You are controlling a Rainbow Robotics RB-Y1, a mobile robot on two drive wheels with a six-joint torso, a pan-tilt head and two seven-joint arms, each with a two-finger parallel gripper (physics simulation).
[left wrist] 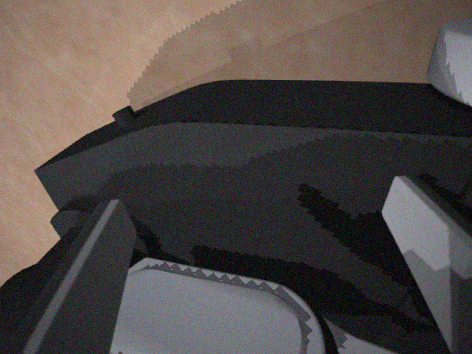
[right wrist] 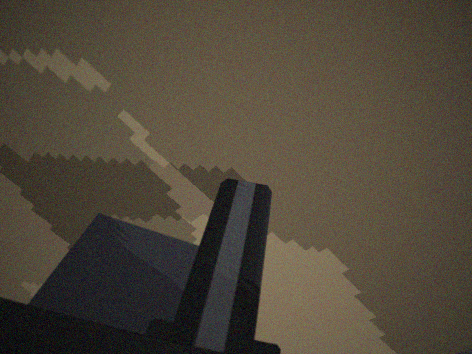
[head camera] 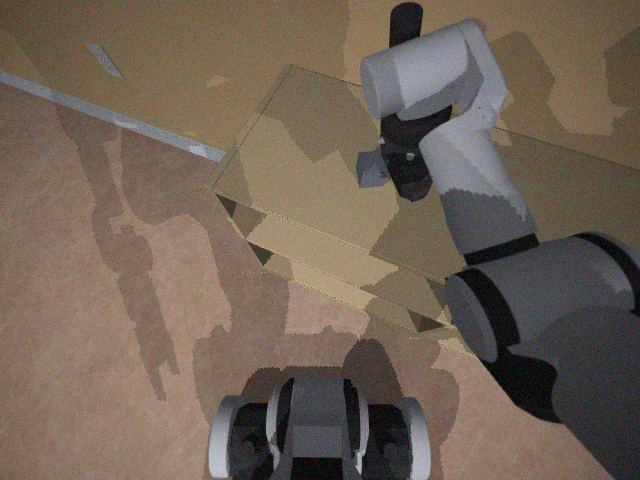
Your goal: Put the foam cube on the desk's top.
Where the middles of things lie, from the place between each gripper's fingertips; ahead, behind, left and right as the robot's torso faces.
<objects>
Now: right hand 3 cm short of the grey foam cube (head camera: pixel 371 170), 6 cm to the right of it and 2 cm below it.
The grey foam cube lies 76 cm ahead of my left hand, 36 cm to the right of it and 34 cm above it.
</objects>
